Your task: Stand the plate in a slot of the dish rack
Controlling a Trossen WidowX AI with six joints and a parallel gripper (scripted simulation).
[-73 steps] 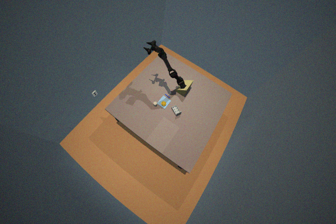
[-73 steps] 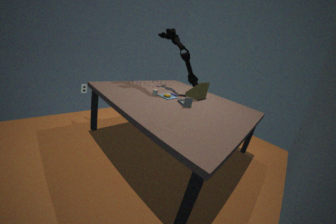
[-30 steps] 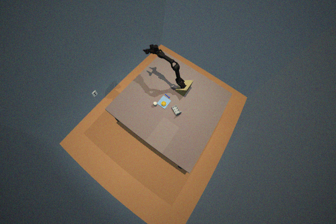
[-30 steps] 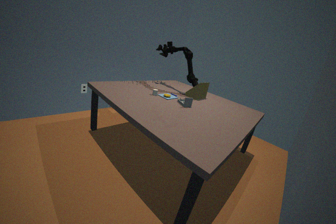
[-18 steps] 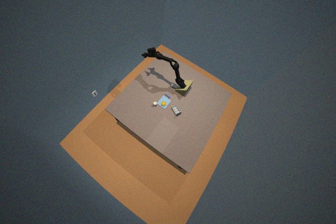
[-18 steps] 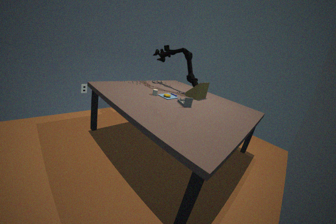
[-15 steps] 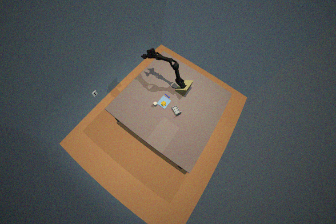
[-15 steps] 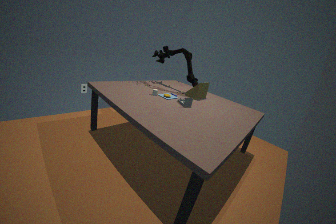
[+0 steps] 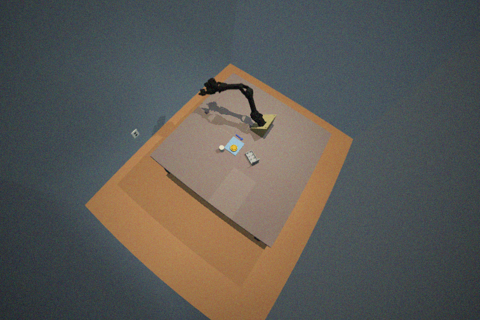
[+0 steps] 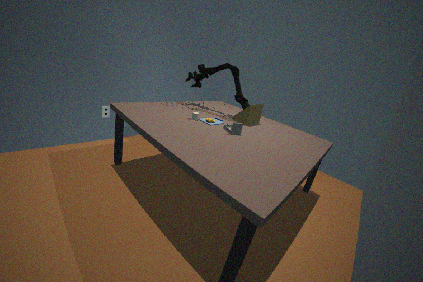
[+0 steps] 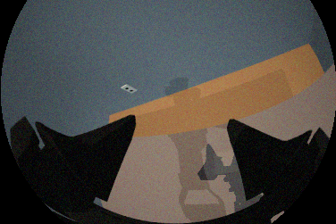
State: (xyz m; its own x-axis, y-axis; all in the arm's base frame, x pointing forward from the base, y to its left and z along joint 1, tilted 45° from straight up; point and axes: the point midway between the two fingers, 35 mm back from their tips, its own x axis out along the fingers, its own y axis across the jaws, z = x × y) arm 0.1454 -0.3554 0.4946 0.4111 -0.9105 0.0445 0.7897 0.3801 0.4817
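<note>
My gripper tip is 25 cm short of the white cup, 48 cm to the right of it and 16 cm above it. The rest, counted from my gripper tip: light blue mat 14 cm ahead, 54 cm to the left, 18 cm below; yellow plate 17 cm ahead, 55 cm to the left, 16 cm below; dish rack 13 cm ahead, 74 cm to the left, 16 cm below.
</note>
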